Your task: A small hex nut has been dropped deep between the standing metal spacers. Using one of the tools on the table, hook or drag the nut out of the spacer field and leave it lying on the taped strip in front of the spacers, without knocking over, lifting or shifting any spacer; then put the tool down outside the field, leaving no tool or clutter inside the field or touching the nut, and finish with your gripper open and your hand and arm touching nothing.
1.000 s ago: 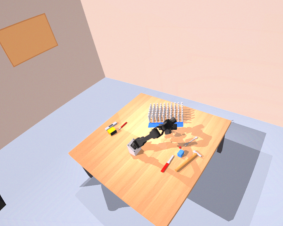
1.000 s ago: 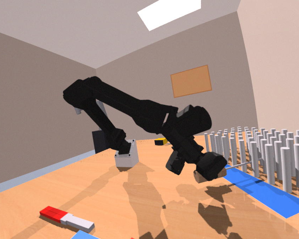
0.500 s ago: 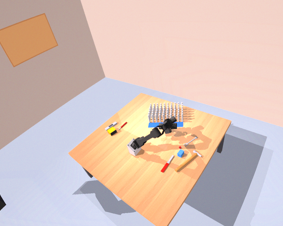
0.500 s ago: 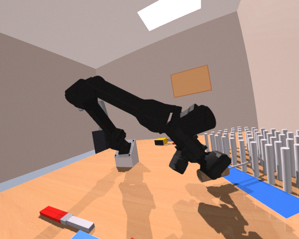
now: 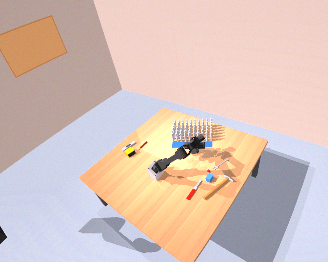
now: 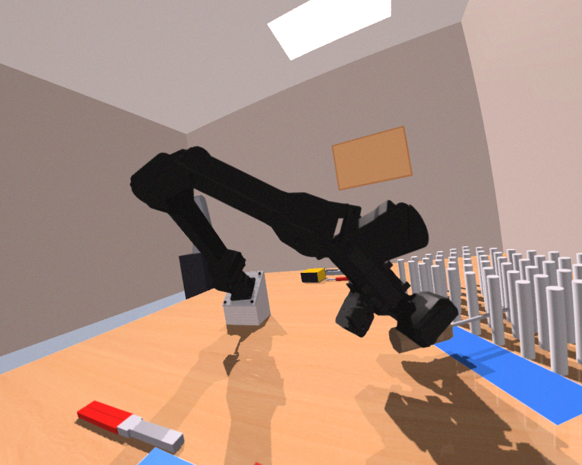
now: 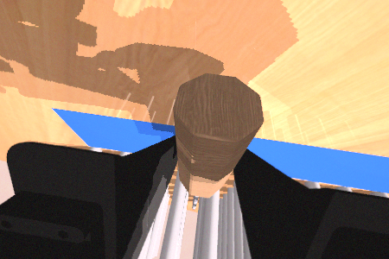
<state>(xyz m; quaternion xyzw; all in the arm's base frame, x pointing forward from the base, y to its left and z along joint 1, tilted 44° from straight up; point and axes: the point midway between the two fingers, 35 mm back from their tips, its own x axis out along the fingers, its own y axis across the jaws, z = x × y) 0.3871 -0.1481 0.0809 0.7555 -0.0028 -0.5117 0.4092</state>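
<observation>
Now: gripper tip 70 mm to the right of the blue taped strip, 50 mm short of it and 30 mm above it. The rest, counted from my gripper tip: fork wrench (280 mm to the right, 70 mm behind, 30 mm below); then red piece (220 mm to the right, 190 mm behind, 20 mm below); then hex nut (210 mm ahead, 90 mm to the left, 30 mm below).
</observation>
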